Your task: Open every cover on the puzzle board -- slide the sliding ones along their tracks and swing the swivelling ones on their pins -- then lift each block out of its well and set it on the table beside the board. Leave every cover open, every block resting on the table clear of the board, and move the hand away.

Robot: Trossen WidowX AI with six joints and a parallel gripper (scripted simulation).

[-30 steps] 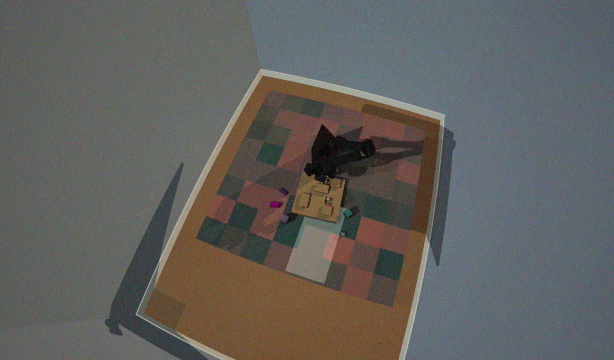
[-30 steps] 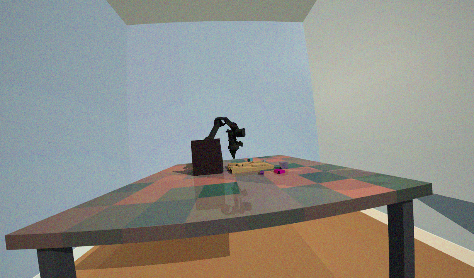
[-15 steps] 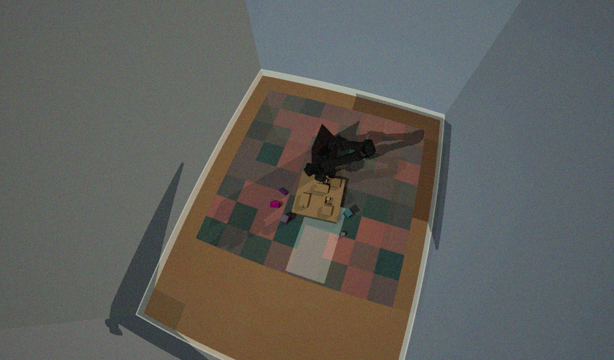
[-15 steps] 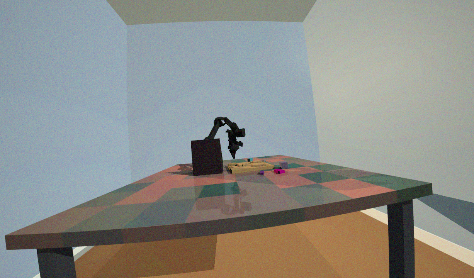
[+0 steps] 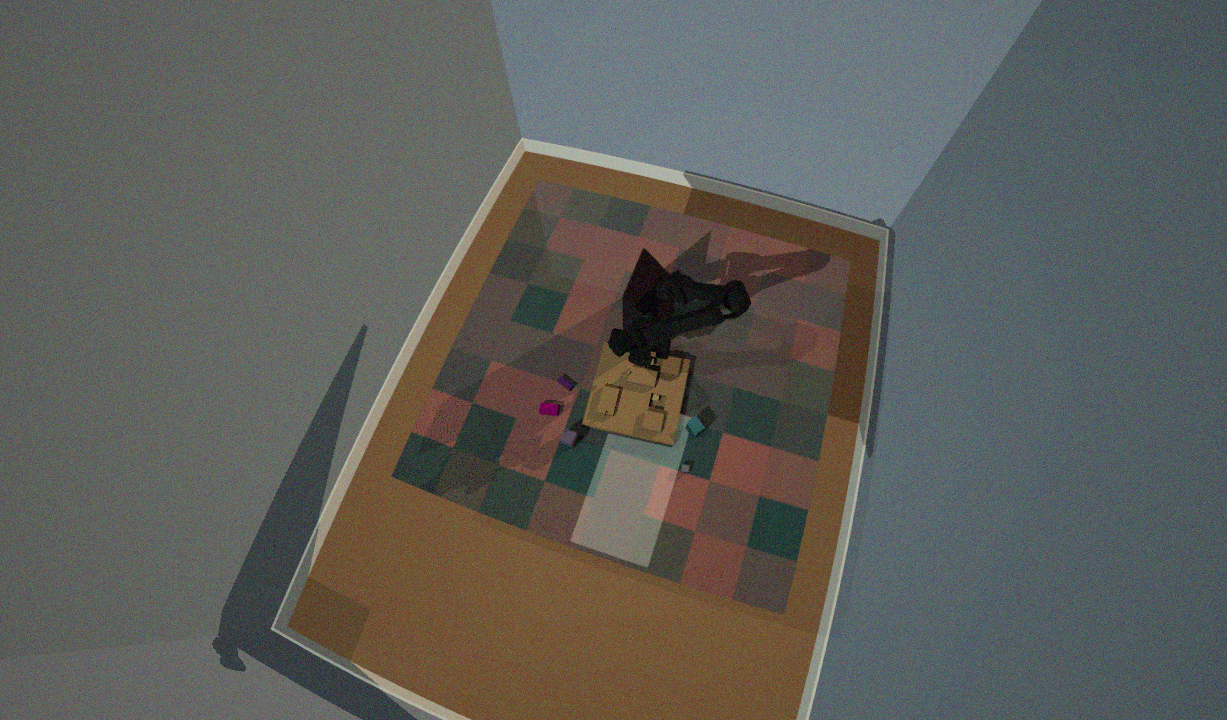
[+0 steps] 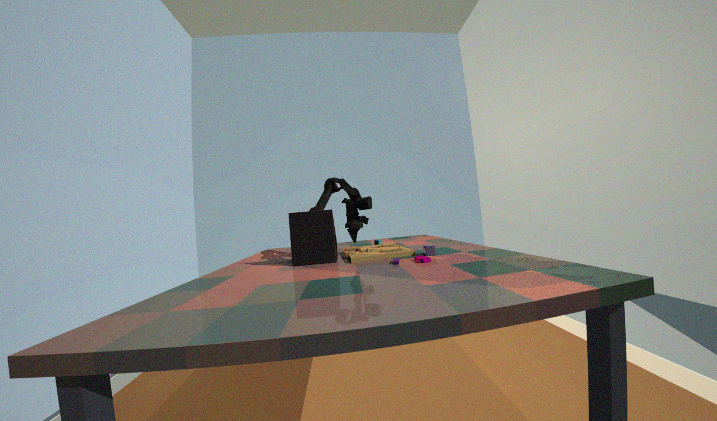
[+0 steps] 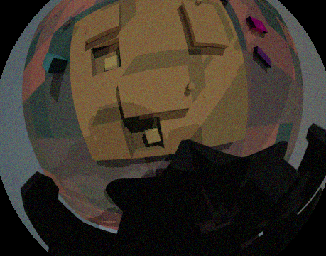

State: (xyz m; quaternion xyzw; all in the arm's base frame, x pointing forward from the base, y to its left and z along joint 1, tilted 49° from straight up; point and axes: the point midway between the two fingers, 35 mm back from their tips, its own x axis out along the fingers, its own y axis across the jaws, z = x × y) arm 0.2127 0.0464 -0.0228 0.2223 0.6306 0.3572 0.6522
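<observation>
The tan puzzle board is 8 cm ahead of my gripper tip, 4 cm to the left of it and 5 cm below it. The rest, counted from my gripper tip: teal block (14 cm ahead, 25 cm to the left, 5 cm below); lavender block (33 cm ahead, 10 cm to the right, 5 cm below); magenta block (27 cm ahead, 20 cm to the right, 6 cm below).
</observation>
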